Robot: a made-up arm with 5 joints.
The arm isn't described. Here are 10 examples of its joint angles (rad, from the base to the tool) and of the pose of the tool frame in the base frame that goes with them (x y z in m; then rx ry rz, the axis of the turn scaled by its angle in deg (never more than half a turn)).
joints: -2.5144 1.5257 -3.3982 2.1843 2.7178
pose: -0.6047 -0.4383 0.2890 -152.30 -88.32 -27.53
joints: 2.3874 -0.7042 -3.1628 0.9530 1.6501
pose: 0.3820 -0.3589 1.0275 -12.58 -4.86 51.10
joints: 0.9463 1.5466 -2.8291 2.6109 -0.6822
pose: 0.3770 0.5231 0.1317 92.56 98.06 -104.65
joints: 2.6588 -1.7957 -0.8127 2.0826 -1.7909
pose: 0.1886 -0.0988 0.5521 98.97 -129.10 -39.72
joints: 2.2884 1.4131 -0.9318 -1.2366 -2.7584
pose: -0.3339 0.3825 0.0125 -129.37 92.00 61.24
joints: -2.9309 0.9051 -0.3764 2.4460 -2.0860
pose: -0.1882 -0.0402 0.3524 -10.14 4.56 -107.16
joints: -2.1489 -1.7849 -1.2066 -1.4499 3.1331
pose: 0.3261 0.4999 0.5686 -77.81 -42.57 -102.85
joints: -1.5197 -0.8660 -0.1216 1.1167 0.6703
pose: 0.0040 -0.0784 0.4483 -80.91 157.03 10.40
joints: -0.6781 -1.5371 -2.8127 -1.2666 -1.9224
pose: -0.5668 0.4566 0.3293 -115.90 -83.12 13.20
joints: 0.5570 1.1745 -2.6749 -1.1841 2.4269
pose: 0.5923 0.3689 0.6176 -15.57 21.09 -8.88
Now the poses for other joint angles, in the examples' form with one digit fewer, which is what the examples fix.
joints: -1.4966 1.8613 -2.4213 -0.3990 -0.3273
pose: 0.056 -0.747 -0.070 109.0 -72.2 41.6
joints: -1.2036 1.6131 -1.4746 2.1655 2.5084
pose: 0.111 -0.288 -0.052 -15.5 -52.8 -98.3
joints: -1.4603 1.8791 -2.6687 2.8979 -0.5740
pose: 0.055 -0.495 -0.049 -56.1 26.6 57.5
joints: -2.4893 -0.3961 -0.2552 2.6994 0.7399
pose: 0.004 0.003 0.548 3.0 67.5 71.1
